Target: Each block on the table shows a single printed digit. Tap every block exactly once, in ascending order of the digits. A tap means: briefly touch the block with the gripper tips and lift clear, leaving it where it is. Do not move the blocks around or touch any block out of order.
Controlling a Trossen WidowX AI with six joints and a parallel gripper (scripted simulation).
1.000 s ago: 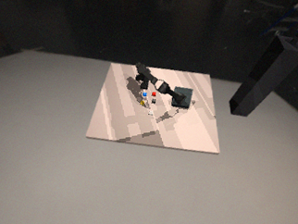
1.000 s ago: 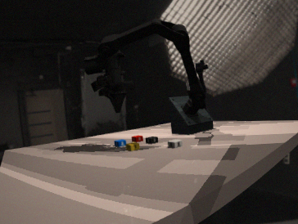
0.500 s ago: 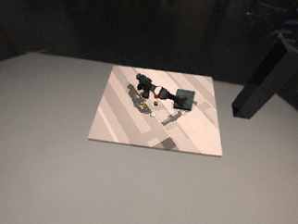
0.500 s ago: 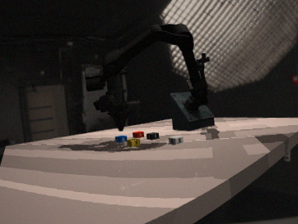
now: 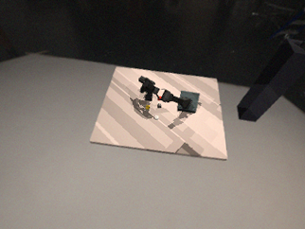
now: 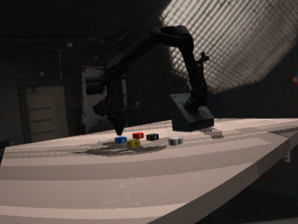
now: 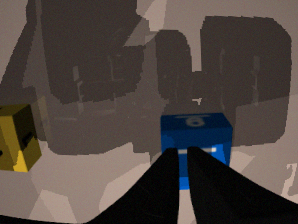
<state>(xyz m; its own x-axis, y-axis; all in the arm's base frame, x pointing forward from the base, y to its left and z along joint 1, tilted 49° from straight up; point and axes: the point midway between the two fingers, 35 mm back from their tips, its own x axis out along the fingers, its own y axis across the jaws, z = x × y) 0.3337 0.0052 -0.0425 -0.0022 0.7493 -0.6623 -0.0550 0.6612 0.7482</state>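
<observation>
Right now the blue block is 10 mm behind my gripper tip, 10 mm to the right of it and 20 mm below it. The rest, counted from my gripper tip: red block: 90 mm behind, 30 mm to the right, 20 mm below; then yellow block: 100 mm to the left, 20 mm below; then black block: 100 mm behind, 50 mm to the left, 20 mm below.
</observation>
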